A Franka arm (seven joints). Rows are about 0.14 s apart.
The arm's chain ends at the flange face. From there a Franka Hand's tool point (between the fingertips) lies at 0.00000 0.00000 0.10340 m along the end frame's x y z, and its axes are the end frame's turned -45 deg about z.
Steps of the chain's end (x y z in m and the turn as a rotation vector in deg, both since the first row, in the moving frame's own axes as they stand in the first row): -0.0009, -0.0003, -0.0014, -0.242, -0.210, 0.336; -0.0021, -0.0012, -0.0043, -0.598, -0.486, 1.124; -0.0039, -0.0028, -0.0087, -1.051, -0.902, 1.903; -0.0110, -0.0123, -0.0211, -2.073, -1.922, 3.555; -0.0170, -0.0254, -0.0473, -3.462, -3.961, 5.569; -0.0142, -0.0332, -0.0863, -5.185, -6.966, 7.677; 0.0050, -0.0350, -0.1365, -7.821, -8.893, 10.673; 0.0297, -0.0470, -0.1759, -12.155, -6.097, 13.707
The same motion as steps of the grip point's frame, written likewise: -0.0010, -0.0008, -0.0014, -0.023, -0.320, 0.336; -0.0020, -0.0022, -0.0043, -0.079, -0.767, 1.124; -0.0033, -0.0046, -0.0087, -0.105, -1.381, 1.903; -0.0042, -0.0164, -0.0212, -0.107, -2.825, 3.555; -0.0035, -0.0311, -0.0477, 0.353, -5.249, 5.569; -0.0018, -0.0368, -0.0875, 1.259, -8.592, 7.677; 0.0074, -0.0245, -0.1387, 0.758, -11.819, 10.673; 0.0305, -0.0074, -0.1788, -4.284, -12.906, 13.707
